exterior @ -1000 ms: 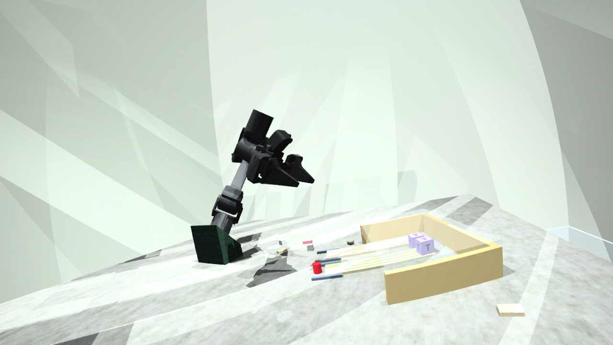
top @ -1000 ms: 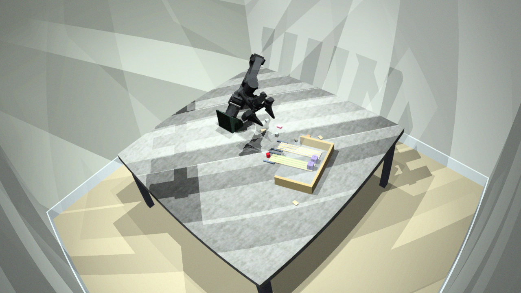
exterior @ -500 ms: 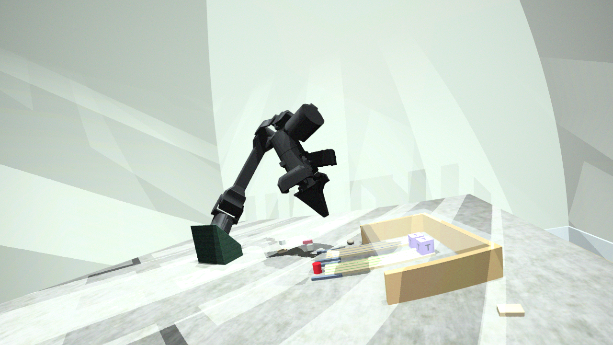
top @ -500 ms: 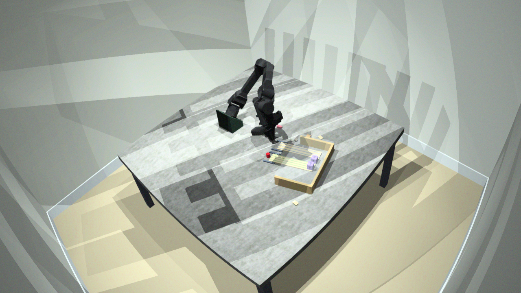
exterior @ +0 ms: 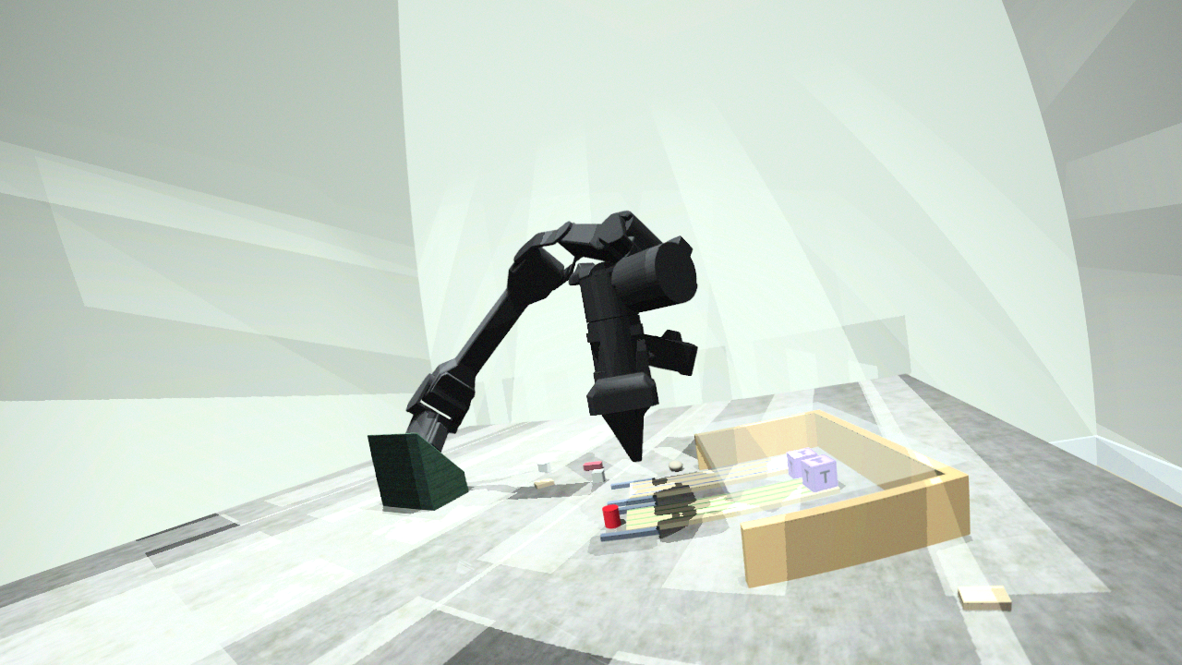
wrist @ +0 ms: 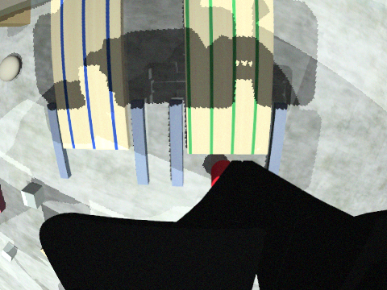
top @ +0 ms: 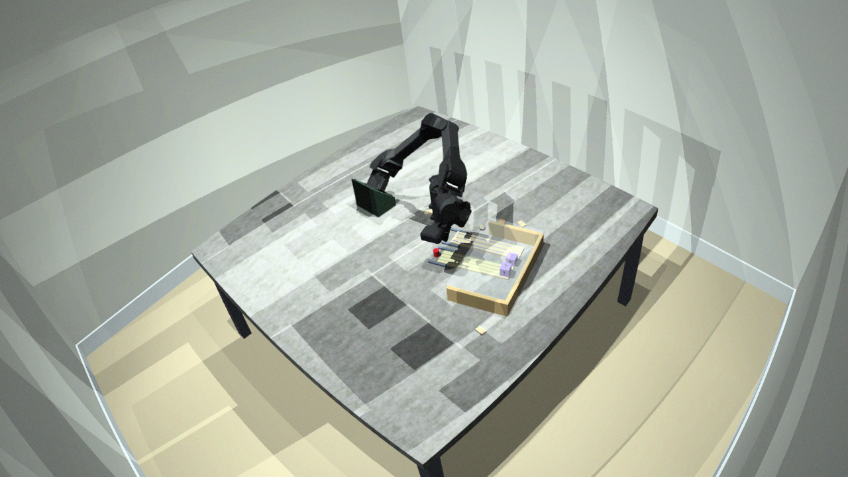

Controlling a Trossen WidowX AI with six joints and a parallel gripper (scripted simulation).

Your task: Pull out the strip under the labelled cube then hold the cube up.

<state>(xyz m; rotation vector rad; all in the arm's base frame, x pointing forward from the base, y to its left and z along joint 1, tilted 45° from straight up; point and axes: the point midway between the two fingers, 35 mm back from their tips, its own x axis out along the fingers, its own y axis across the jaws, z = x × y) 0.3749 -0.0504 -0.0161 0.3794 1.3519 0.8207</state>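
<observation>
My gripper tip is 40 mm past the small red peg, 10 mm to the left of it and 60 mm above it. Round my gripper tip: blue-lined strip 60 mm ahead, 120 mm to the left, 70 mm below; small pink piece 150 mm behind, 210 mm to the left, 70 mm below.
</observation>
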